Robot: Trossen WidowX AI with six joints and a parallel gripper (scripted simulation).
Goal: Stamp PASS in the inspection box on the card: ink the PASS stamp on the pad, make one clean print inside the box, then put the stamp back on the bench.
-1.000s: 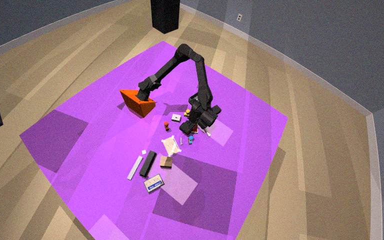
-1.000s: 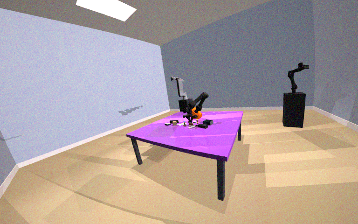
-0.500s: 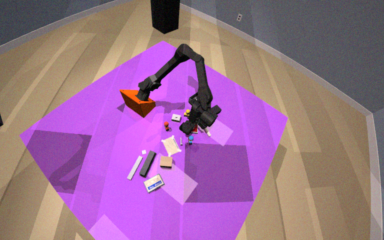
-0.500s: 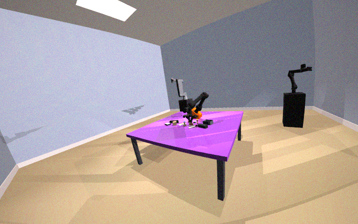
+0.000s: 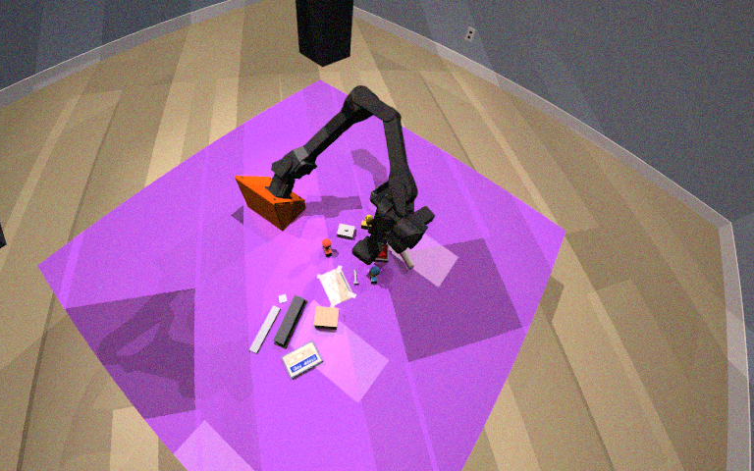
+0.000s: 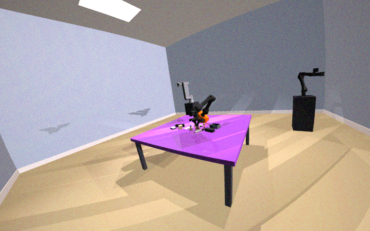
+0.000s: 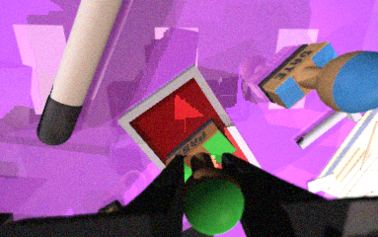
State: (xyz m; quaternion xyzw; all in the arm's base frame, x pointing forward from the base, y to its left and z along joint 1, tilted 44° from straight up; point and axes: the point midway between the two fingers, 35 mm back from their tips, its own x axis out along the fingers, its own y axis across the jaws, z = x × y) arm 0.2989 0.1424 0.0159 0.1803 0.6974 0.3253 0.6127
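The green-knobbed PASS stamp is right at my gripper tip. From my gripper tip the other things lie so: white pen 80 mm to the left, 40 mm ahead, 30 mm below; then red ink pad 30 mm below; then blue-knobbed stamp 60 mm to the right, 50 mm ahead, 20 mm below.
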